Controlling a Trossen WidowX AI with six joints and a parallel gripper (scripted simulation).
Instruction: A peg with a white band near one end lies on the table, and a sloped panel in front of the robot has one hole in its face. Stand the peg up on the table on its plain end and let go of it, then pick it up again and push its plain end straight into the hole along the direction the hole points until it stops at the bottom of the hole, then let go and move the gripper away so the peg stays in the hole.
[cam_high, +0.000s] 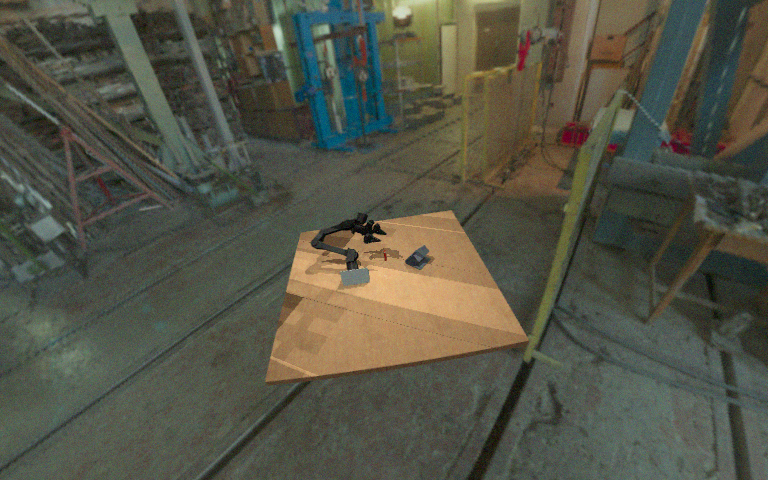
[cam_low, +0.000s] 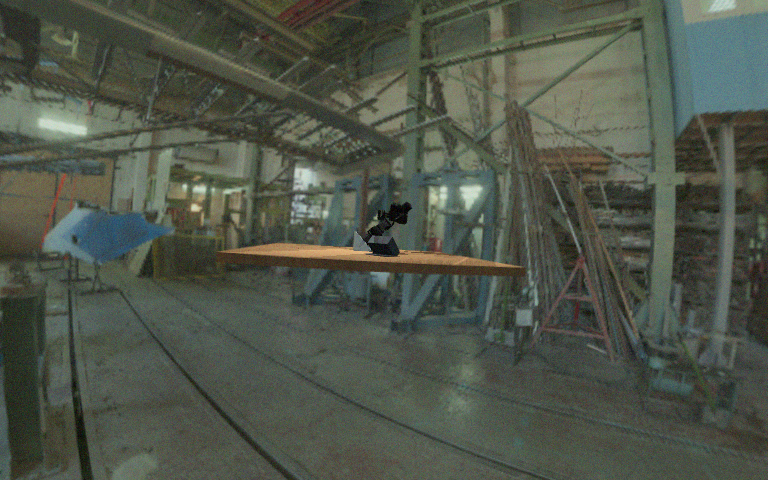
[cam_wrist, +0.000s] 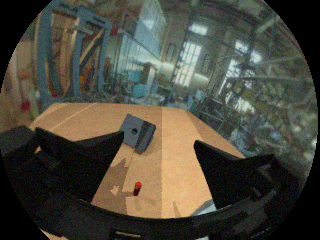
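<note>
My gripper tip is 10 mm past the red peg, 10 mm to the right of it and 150 mm above it. From my gripper tip the other things lie so: dark sloped panel: 210 mm ahead, 10 mm to the right, 160 mm below.
</note>
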